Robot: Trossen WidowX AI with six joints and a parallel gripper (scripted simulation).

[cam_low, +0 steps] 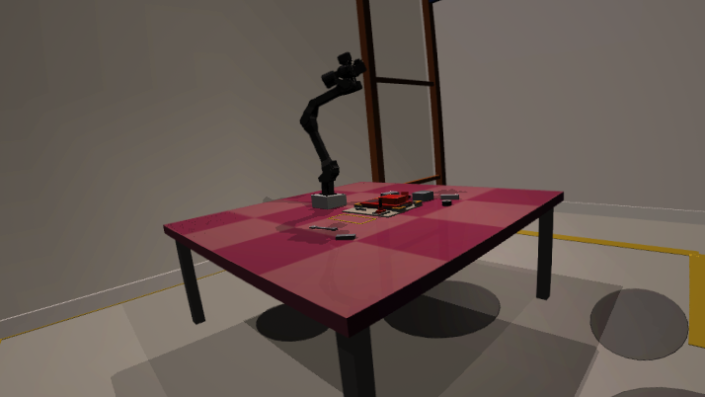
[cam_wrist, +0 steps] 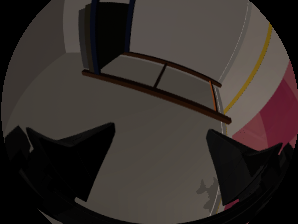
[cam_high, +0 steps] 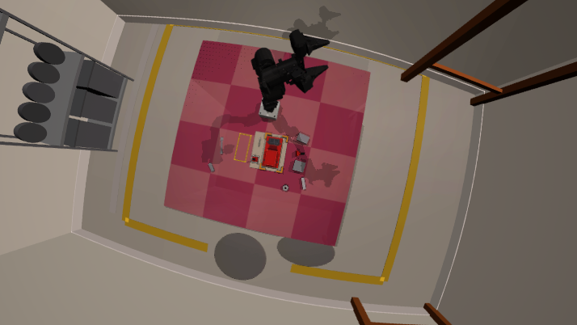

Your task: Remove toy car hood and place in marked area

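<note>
The red hood lies 36 cm ahead of my gripper tip, 11 cm to the right of it and 58 cm below it. Round my gripper tip: wheel 51 cm ahead, 6 cm to the left, 62 cm below.
</note>
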